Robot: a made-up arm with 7 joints.
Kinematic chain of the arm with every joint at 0, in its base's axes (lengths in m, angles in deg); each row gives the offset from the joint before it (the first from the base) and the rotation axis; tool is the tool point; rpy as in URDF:
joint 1: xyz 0 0 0.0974 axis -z
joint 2: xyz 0 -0.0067 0.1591 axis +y
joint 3: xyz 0 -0.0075 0.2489 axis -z
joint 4: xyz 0 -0.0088 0.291 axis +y
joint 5: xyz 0 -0.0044 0.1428 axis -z
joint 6: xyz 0 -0.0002 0.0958 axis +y
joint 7: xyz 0 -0.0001 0.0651 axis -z
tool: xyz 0 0 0 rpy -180 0 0
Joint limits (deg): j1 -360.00..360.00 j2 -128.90..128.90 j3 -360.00..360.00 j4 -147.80..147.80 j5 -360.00..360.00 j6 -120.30..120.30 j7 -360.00..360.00
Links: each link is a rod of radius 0.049 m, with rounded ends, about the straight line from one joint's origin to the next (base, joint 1, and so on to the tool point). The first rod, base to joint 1, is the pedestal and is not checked.
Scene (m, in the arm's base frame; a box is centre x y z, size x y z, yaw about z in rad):
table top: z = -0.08
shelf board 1: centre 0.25 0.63 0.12 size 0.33 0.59 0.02 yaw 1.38
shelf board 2: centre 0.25 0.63 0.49 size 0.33 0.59 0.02 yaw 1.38
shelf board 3: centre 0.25 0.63 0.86 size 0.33 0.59 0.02 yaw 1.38
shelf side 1: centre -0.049 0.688 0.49 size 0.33 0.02 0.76 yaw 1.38
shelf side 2: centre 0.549 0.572 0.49 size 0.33 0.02 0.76 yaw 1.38
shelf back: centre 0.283 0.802 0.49 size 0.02 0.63 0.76 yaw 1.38
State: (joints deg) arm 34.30 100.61 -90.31 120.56 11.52 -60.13 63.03
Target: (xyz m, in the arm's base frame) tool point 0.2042 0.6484 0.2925
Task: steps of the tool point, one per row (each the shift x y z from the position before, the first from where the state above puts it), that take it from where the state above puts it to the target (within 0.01 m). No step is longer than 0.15 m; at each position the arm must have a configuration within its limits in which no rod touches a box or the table.
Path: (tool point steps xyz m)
1: 0.0071 0.1043 0.0684
2: -0.0253 0.1060 0.0697
3: -0.0578 0.0964 0.0691
4: -0.0230 0.1097 -0.0114
5: -0.0460 0.1041 -0.0174
6: -0.0677 0.0938 -0.0250
7: -0.0876 0.0788 -0.0338

